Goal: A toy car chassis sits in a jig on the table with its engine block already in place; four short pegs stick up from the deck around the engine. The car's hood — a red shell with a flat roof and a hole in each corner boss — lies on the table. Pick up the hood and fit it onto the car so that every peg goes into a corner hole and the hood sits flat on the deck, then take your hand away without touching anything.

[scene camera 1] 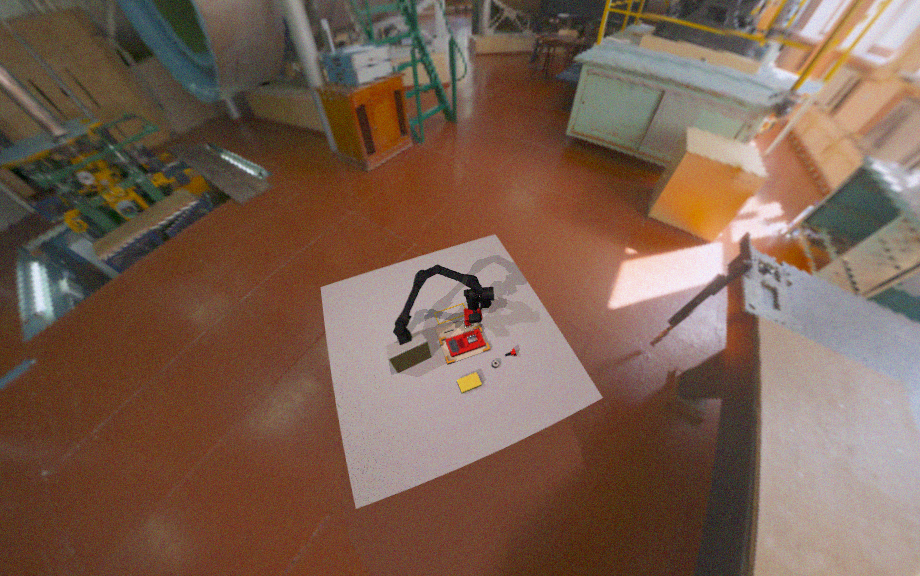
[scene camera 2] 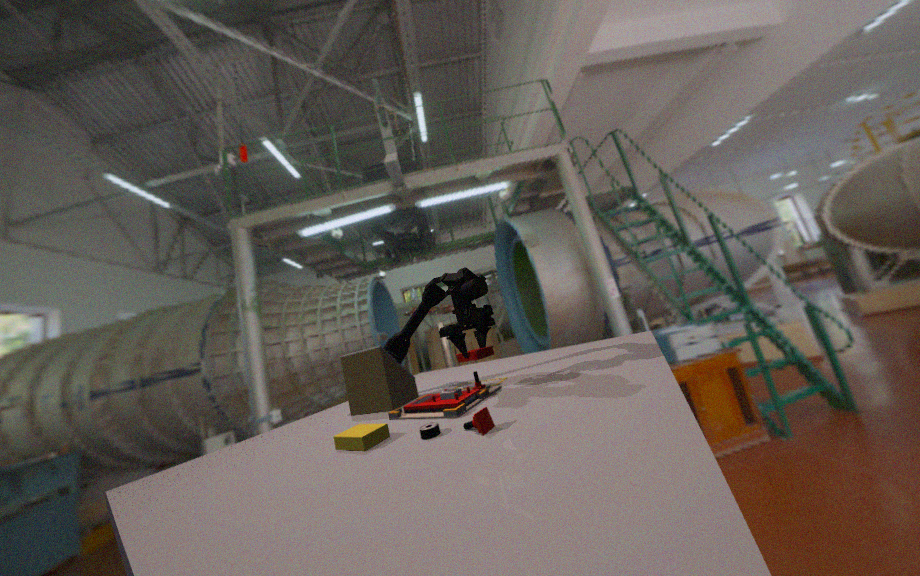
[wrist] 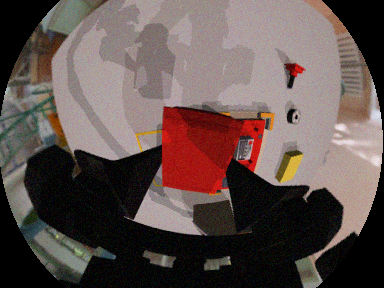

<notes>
The gripper carries a red hood. Further things: a yellow block.
The gripper is seen too in the wrist view.
</notes>
